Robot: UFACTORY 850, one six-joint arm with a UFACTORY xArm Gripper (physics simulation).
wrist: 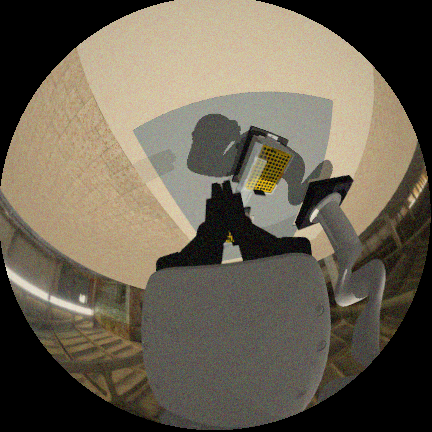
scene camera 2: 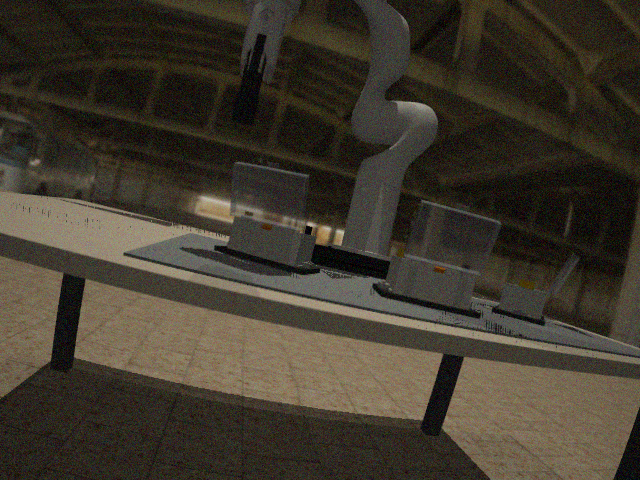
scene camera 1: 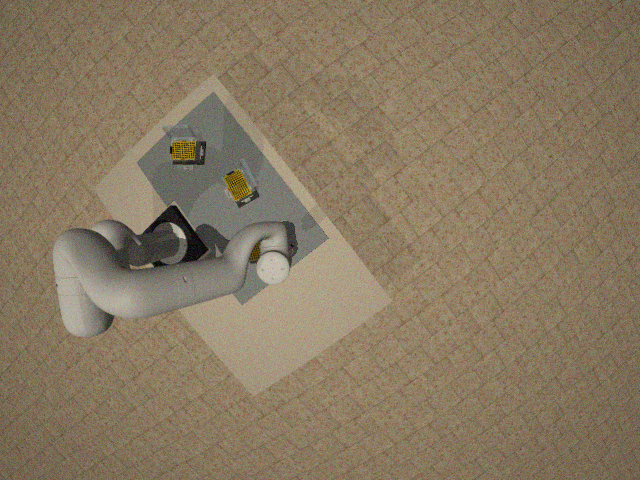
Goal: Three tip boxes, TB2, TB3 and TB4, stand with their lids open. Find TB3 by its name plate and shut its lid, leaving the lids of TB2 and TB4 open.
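Observation:
Three tip boxes have yellow racks and clear lids. The nearest box [scene camera 1: 254, 253] [scene camera 2: 268, 242] [wrist: 272, 167] is partly under the arm in scene camera 1; its lid [scene camera 2: 269, 191] stands upright. The middle box [scene camera 1: 238, 186] [scene camera 2: 434, 281] has its lid [scene camera 1: 248, 173] [scene camera 2: 457, 237] open; in the wrist view the gripper mostly hides this box. The far box [scene camera 1: 184, 151] [scene camera 2: 522, 300] has its lid [scene camera 1: 180, 131] [scene camera 2: 563, 273] tilted open. The name plates are too small to read. My gripper [scene camera 2: 244, 118] [wrist: 223, 192] is shut and empty, high above the nearest box's lid side.
The boxes stand on a grey mat [scene camera 1: 210, 116] [scene camera 2: 160, 250] [wrist: 305, 117] on a pale table [scene camera 1: 310, 320] [scene camera 2: 103, 227] [wrist: 200, 60]. The arm's black base plate [scene camera 1: 195, 249] [wrist: 345, 185] is beside the mat. The arm [scene camera 1: 180, 289] reaches over the mat's near part.

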